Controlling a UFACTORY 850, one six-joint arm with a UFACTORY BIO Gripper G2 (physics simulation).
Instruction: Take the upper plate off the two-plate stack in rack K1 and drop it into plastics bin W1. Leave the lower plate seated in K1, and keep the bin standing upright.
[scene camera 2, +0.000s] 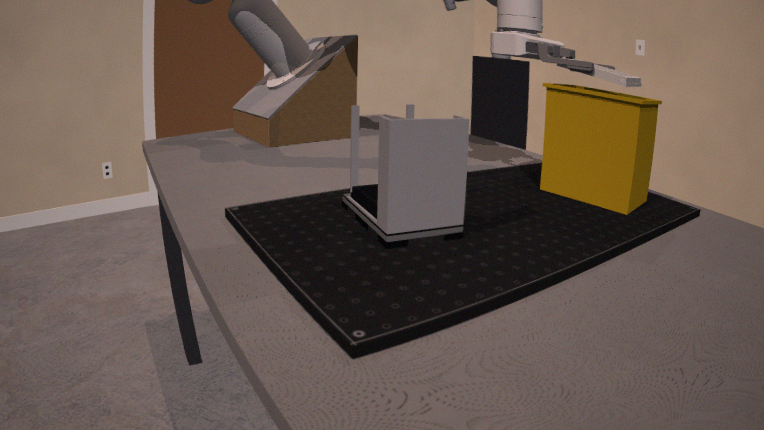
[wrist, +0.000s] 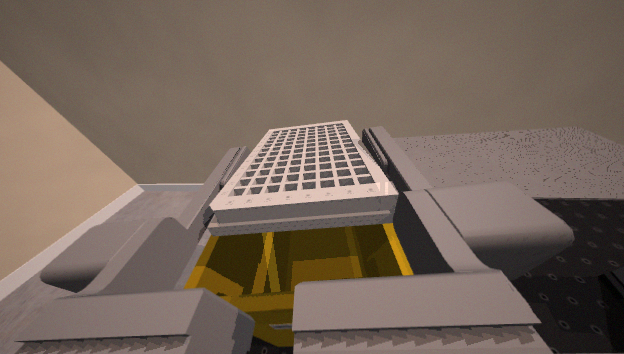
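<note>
The upper plate, white with a grid of square wells, is held between the fingers of my gripper, which is shut on it. In scene camera 2 the gripper is above yellow bin W1, which stands upright. In the wrist view the open bin shows below and in front of the plate's near edge. Grey rack K1 stands upright on the black board. A dark flat piece shows low inside it, possibly the lower plate; the rack's side panel hides most of it.
The black board with ring marks lies on the grey table. K1 stands left of the bin, with a gap between them. Upright posts rise from the rack. A wooden wedge base carries the arm at the back left.
</note>
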